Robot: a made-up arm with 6 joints.
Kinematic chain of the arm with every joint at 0, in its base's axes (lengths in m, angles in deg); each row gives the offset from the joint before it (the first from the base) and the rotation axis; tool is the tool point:
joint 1: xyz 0 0 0.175 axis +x
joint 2: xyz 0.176 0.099 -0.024 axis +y
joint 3: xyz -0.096 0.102 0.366 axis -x
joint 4: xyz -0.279 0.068 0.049 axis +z
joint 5: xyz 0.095 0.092 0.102 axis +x
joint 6: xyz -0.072 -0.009 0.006 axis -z
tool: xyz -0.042 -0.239 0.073
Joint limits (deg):
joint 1: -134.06..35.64
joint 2: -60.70..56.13
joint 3: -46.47..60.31
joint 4: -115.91..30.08
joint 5: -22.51..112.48
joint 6: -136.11..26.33
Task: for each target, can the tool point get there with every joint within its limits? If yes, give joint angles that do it. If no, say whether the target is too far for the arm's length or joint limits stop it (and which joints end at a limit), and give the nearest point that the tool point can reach.
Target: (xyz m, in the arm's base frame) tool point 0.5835 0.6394 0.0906
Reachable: yes | joints -68.07 47.33 -22.48 10.90 31.30 -121.96
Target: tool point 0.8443 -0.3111 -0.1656
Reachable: no: joint limits stop it (at a limit: joint 1, joint 2, joint 6) | nearest point 0.5688 -0.0448 -0.3072 | short by 0.408 m
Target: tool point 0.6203 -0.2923 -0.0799
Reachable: no: joint limits stop it (at a limit: joint 1, joint 2, joint 3, joint 5, joint 6) | nearest point 0.4667 -0.1095 -0.2635 | short by 0.301 m
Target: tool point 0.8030 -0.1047 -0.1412
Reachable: no: joint limits stop it (at a limit: joint 1, joint 2, joint 6) | nearest point 0.6169 0.0435 -0.2567 | short by 0.264 m
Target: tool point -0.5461 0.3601 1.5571
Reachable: no: too far | nearest point -0.2299 0.1993 0.9399 | short by 0.712 m
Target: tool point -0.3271 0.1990 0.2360
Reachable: yes | joints -60.76 -49.83 -30.28 -28.90 5.48 -82.50
